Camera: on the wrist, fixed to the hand. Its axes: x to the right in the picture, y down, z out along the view.
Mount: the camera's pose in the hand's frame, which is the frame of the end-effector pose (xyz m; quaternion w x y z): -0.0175 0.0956 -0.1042 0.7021 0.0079 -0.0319 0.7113
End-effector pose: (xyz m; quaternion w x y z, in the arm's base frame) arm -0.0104 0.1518 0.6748 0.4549 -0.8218 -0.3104 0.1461
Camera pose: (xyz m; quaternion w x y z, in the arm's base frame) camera 0.0667 0.0345 0.6505 0.2121 -0.7895 0.3533 0.4548
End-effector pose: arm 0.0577 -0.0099 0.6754 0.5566 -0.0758 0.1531 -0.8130
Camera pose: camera 0.1179 -0.0084 0.5462 0.9746 0.0341 0.1372 -0.1737
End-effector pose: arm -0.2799 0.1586 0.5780 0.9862 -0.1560 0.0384 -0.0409
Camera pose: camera -0.2999 0.2191 0.4506 0.7239 -0.0757 0.1061 0.6774
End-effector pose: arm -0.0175 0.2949 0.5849 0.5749 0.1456 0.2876 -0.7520
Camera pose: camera 0.0667 0.3545 0.4866 0.9466 0.2874 0.0741 -0.1260
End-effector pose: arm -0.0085 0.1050 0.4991 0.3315 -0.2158 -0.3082 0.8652
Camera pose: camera 0.0216 0.0769 0.3627 0.3908 0.3405 0.0666 -0.8526
